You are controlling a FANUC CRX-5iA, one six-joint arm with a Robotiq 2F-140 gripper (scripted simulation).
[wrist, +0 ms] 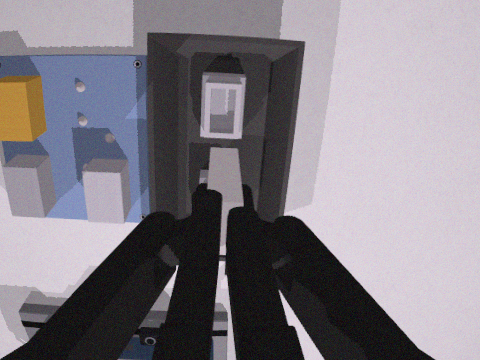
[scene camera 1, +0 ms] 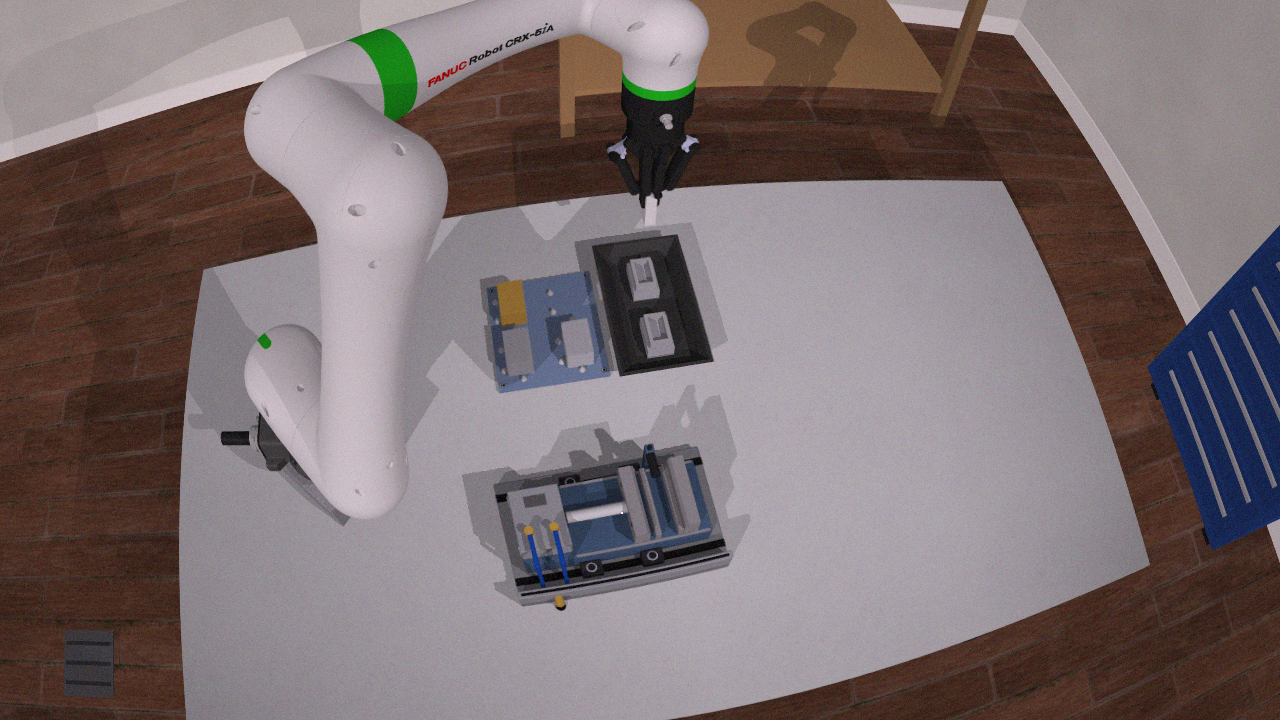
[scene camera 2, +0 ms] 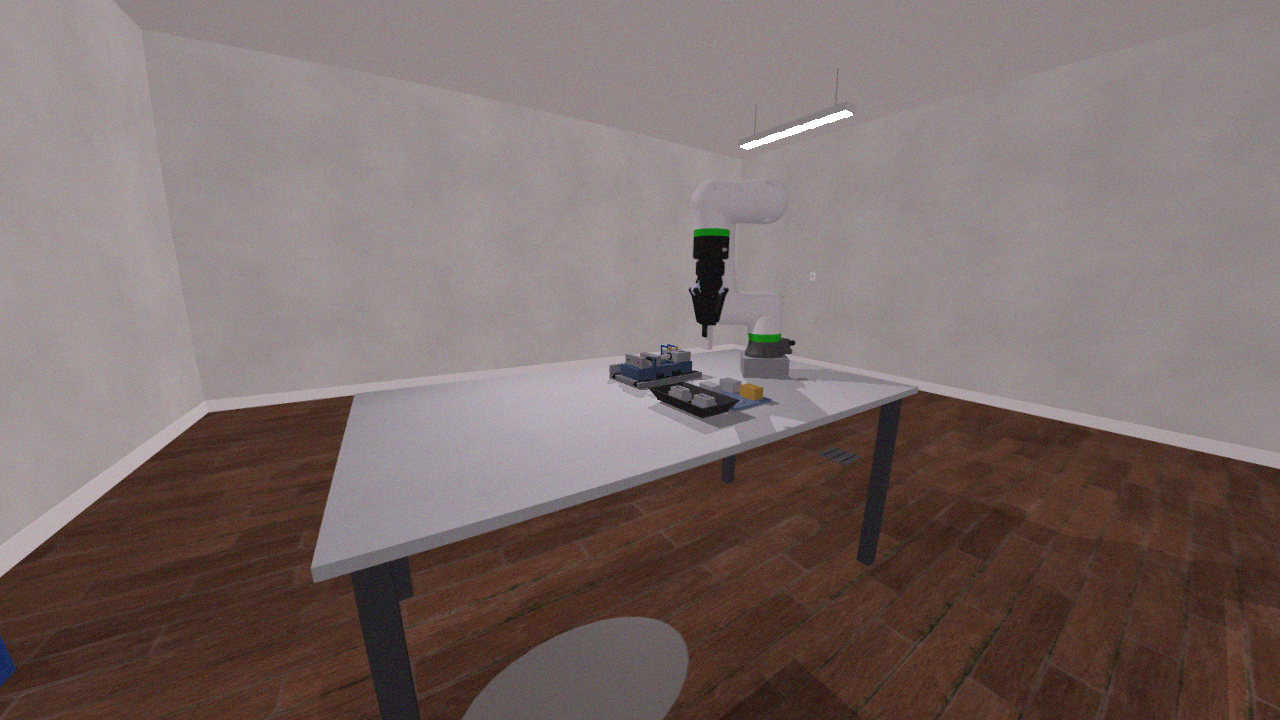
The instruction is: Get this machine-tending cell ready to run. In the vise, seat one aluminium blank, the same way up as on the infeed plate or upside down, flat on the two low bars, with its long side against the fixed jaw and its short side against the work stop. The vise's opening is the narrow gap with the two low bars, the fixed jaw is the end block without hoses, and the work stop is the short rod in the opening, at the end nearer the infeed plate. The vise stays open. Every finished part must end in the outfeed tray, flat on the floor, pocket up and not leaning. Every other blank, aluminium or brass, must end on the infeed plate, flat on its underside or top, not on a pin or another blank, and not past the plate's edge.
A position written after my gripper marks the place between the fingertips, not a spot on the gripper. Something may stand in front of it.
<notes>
I see my gripper (scene camera 1: 647,218), a brass blank (scene camera 1: 510,294), an aluminium blank (scene camera 1: 518,354), a grey finished part (scene camera 1: 644,285), a grey finished part (scene camera 1: 657,338), an aluminium blank (scene camera 1: 576,337) and a blue infeed plate (wrist: 114,101).
My gripper also shows in the wrist view (wrist: 222,169) and in scene camera 2 (scene camera 2: 706,349).
</notes>
